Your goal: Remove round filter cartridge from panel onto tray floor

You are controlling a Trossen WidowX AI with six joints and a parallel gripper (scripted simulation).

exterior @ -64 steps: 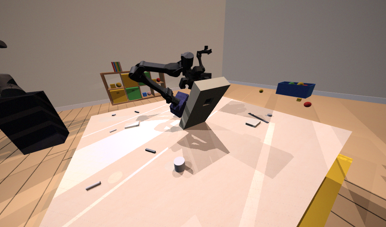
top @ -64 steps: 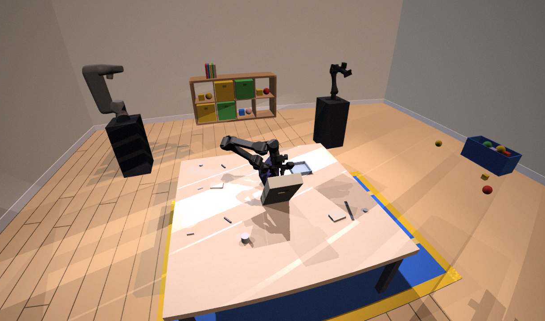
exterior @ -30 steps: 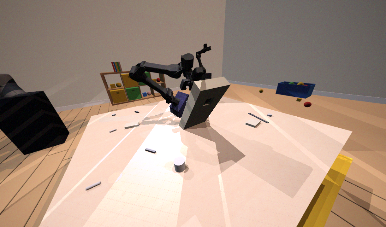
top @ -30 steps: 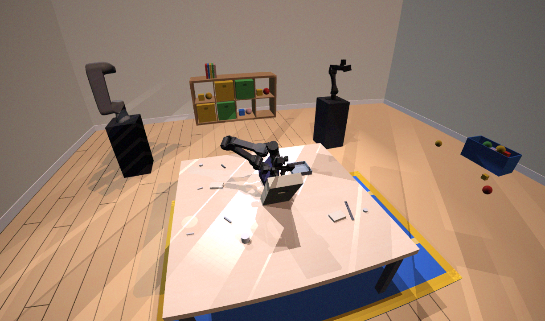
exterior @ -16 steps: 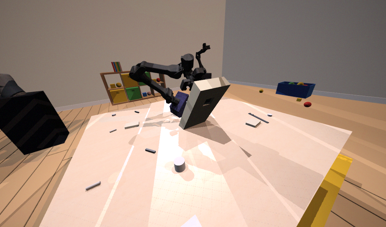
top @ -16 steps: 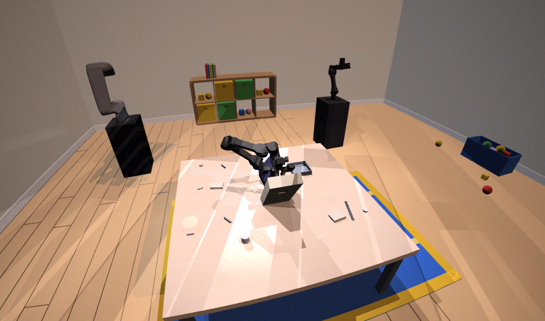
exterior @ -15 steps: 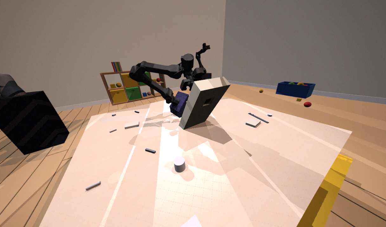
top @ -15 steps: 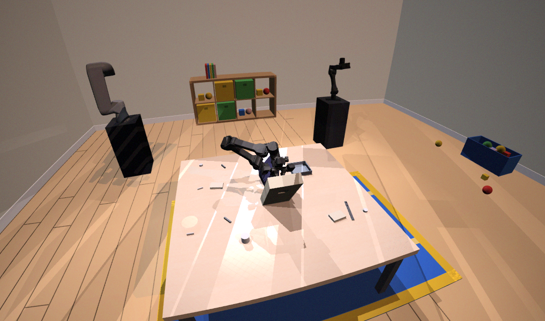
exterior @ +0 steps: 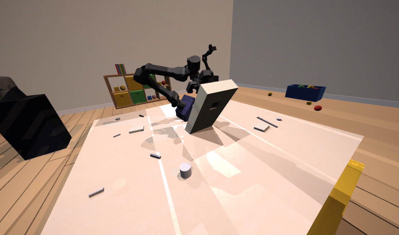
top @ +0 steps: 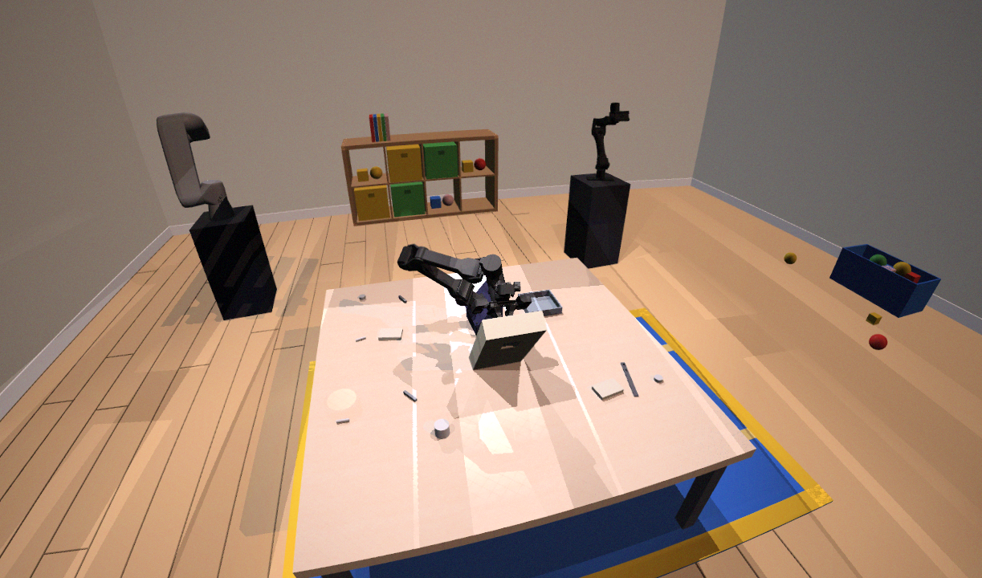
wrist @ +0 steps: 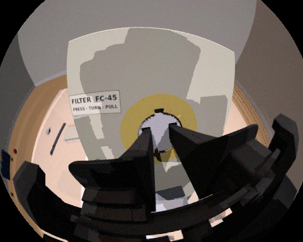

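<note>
Now: the round white filter cartridge 1 cm ahead of my gripper tip and 1 cm below it. The rest, counted from my gripper tip: service panel: 4 cm behind, 8 cm below; then grey tray: 41 cm behind, 31 cm to the left, 23 cm below.
</note>
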